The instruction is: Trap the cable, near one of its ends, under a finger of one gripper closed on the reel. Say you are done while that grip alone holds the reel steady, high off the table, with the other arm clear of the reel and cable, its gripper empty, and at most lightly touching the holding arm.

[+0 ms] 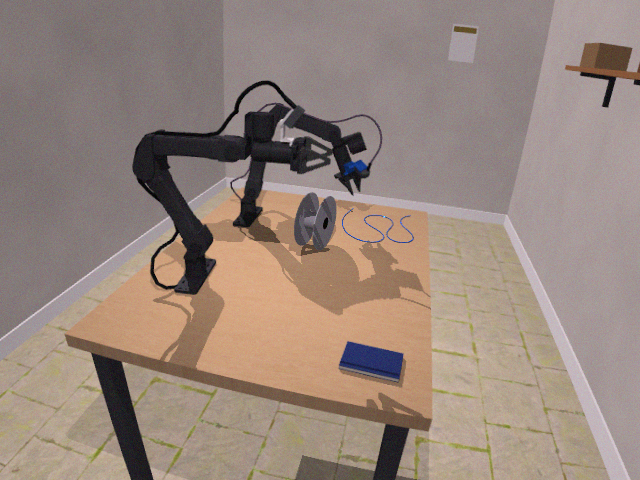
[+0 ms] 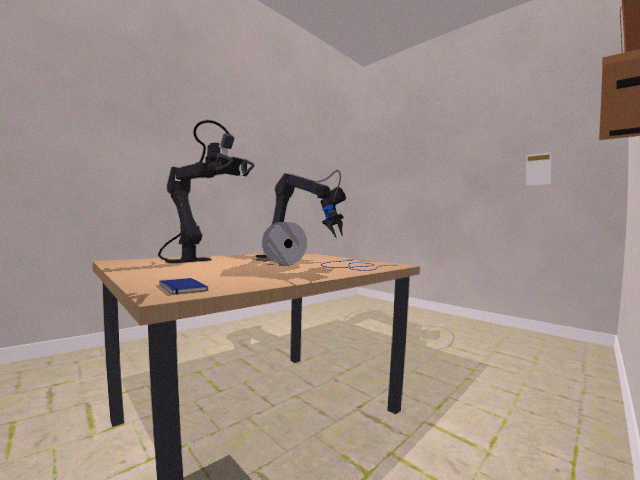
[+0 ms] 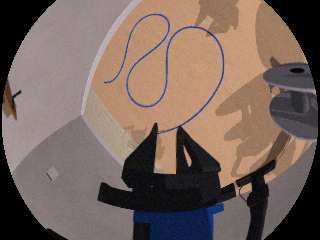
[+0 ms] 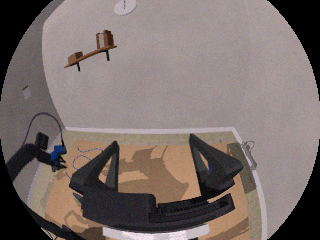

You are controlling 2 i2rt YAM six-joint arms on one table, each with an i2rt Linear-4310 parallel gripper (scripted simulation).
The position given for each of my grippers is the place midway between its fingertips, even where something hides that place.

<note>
I see my left gripper [image 3: 167, 127], my right gripper [image 1: 331, 156], a grey reel [image 1: 312, 220] and a blue book [image 1: 358, 358].
The grey reel shows as well in image 2 [image 2: 284, 242]. My right gripper shows as well in image 4 [image 4: 152, 141]. Image 3 does not show the blue book: it is out of frame.
</note>
